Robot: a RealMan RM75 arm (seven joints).
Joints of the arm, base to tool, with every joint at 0 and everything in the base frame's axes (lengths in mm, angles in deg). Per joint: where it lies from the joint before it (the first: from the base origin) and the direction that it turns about. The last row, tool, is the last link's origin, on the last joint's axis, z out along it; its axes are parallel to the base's.
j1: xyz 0 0 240.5 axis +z
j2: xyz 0 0 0 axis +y
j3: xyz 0 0 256 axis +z
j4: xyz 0 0 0 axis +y
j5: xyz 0 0 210 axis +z
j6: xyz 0 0 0 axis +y
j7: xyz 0 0 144 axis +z
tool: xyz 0 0 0
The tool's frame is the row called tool.
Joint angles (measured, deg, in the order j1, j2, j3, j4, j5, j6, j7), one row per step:
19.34 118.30 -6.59 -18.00 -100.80 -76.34 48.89
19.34 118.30 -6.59 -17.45 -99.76 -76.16 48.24
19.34 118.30 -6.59 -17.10 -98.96 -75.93 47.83
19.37 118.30 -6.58 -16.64 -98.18 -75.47 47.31
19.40 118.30 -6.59 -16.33 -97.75 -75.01 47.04
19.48 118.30 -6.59 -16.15 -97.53 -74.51 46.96
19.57 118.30 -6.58 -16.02 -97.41 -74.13 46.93
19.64 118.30 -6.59 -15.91 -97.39 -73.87 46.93
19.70 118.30 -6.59 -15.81 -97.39 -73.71 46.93
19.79 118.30 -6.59 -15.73 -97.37 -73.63 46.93
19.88 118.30 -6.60 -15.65 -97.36 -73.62 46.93
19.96 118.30 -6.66 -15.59 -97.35 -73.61 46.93
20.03 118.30 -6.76 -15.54 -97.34 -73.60 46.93
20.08 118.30 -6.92 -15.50 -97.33 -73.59 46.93
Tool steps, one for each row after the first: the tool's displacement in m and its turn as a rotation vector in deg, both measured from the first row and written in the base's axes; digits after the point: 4 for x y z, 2 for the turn. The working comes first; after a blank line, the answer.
Tool pose at each row, in the base's axes (x y z in m, rotation vector in deg; the steps are taken from these numbers as rounded here):
0.3804 0.2844 0.0355 -104.28 43.33 44.17
0.3805 0.2848 0.0356 -103.36 43.22 44.45
0.3809 0.2852 0.0360 -102.60 43.23 44.56
0.3816 0.2857 0.0357 -101.82 43.37 44.47
0.3824 0.2861 0.0353 -101.35 43.63 44.28
0.3831 0.2868 0.0349 -101.04 43.96 44.04
0.3835 0.2874 0.0345 -100.85 44.22 43.86
0.3837 0.2879 0.0340 -100.80 44.43 43.75
0.3837 0.2882 0.0335 -100.79 44.57 43.71
0.3834 0.2888 0.0332 -100.80 44.62 43.76
0.3828 0.2894 0.0328 -100.84 44.62 43.86
0.3823 0.2899 0.0325 -100.94 44.60 43.94
0.3818 0.2903 0.0321 -101.07 44.58 44.00
0.3813 0.2906 0.0316 -101.26 44.55 44.02

0.0001 0.0004 0.0001 0.85 0.22 -0.21
0.0005 0.0008 0.0005 1.49 0.36 -0.50
0.0012 0.0013 0.0002 2.08 0.43 -0.97
0.0020 0.0017 -0.0002 2.35 0.46 -1.41
0.0027 0.0024 -0.0006 2.44 0.48 -1.84
0.0031 0.0030 -0.0010 2.47 0.50 -2.16
0.0033 0.0035 -0.0015 2.41 0.53 -2.35
0.0033 0.0038 -0.0020 2.35 0.57 -2.45
0.0030 0.0044 -0.0023 2.32 0.63 -2.44
0.0024 0.0050 -0.0027 2.30 0.69 -2.38
0.0019 0.0055 -0.0030 2.23 0.73 -2.28
0.0014 0.0059 -0.0034 2.13 0.75 -2.18
0.0009 0.0062 -0.0039 1.99 0.73 -2.07

